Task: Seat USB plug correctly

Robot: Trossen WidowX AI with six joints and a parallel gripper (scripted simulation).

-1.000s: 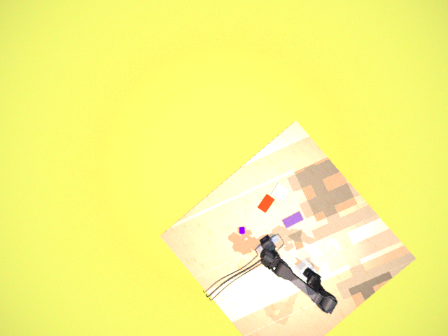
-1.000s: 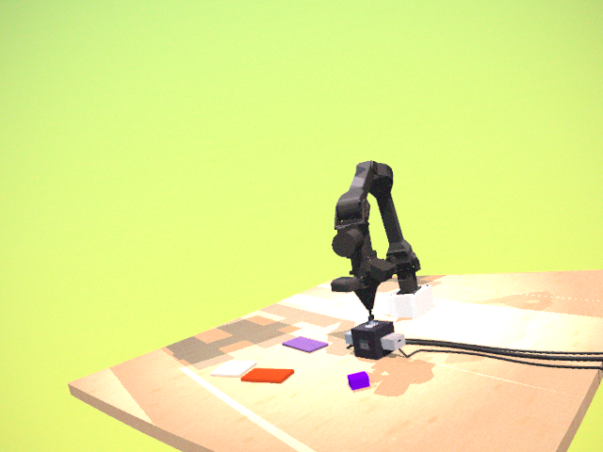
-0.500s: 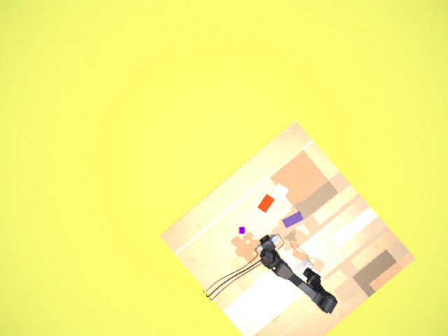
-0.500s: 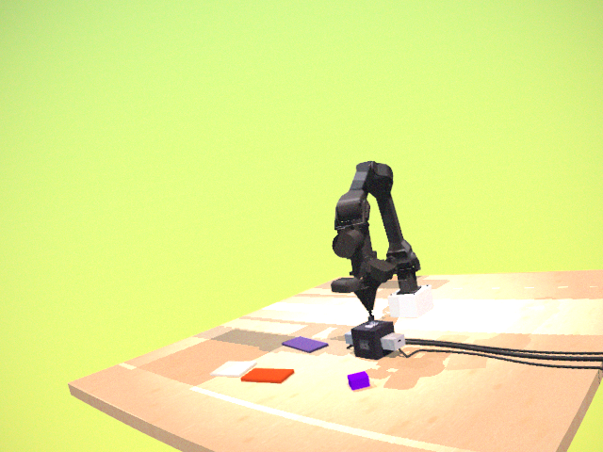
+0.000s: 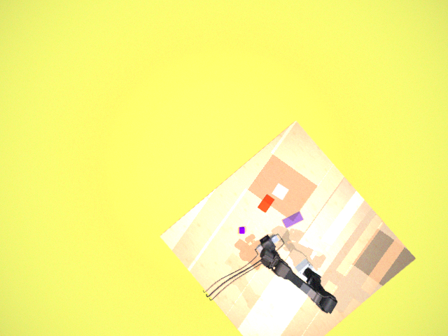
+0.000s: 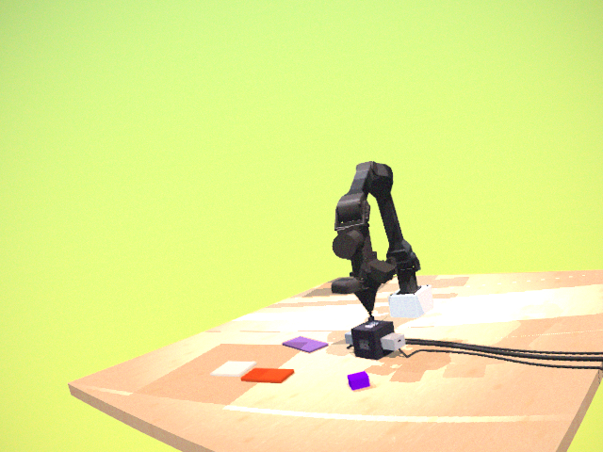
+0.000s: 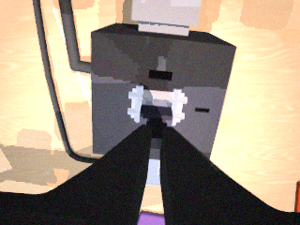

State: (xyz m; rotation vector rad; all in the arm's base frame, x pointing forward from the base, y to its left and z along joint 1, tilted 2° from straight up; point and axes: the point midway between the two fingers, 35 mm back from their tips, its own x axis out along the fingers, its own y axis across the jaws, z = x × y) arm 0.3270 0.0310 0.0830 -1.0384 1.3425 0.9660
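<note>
Now: the usb plug 2 cm below my gripper tip. From my gripper tip the other things lie so: usb socket (4 cm below); then purple block (19 cm ahead, 5 cm to the left, 10 cm below); then purple flat tile (5 cm behind, 25 cm to the right, 11 cm below).
</note>
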